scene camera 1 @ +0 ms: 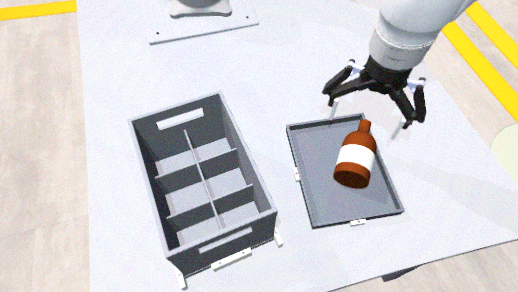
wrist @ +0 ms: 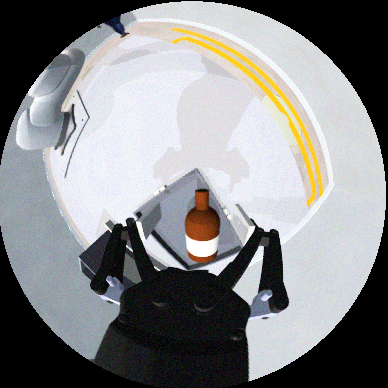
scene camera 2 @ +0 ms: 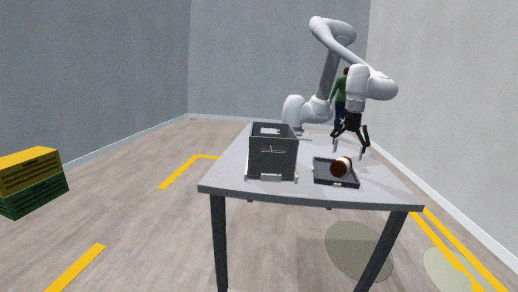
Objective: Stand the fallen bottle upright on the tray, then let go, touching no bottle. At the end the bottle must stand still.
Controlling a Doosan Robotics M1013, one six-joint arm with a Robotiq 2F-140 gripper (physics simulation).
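Where they show: gripper, fingertip midpoint: [scene camera 1: 362,124] [wrist: 196,210] [scene camera 2: 346,156]; arm's base, origin of the base link: [wrist: 65,128].
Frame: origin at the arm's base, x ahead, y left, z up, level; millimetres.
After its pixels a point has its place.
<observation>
A brown bottle [scene camera 1: 355,156] @[x 624, y 322, z 65 mm] [scene camera 2: 341,167] @[x 667, y 326, z 44 mm] [wrist: 202,232] @[x 582, y 350, z 66 mm] with a white label lies on its side in the grey tray [scene camera 1: 320,220] @[x 730, y 240, z -8 mm] [scene camera 2: 325,182] @[x 743, y 265, z -1 mm]. Its base faces the front of the table in scene camera 1, and its neck reaches the tray's back right rim. My gripper [scene camera 1: 366,119] @[x 542, y 358, z 57 mm] [scene camera 2: 348,150] @[x 542, y 358, z 57 mm] [wrist: 196,210] @[x 542, y 358, z 57 mm] is wide open with nothing between its fingers. It hangs above the neck end of the bottle, apart from it. In the wrist view the bottle shows between the two fingertips, neck pointing away from the gripper body.
A tall dark crate [scene camera 1: 223,236] @[x 789, y 47, z 147 mm] [scene camera 2: 272,160] @[x 787, y 49, z 73 mm] with dividers stands left of the tray on the table [scene camera 1: 120,65] @[x 248, y -221, z -13 mm] [scene camera 2: 230,175] @[x 817, y -112, z -13 mm]. White brackets sit against the crate and tray. A person [scene camera 2: 340,92] stands behind the arm. Yellow and green crates [scene camera 2: 30,167] [scene camera 2: 37,195] are on the floor at left.
</observation>
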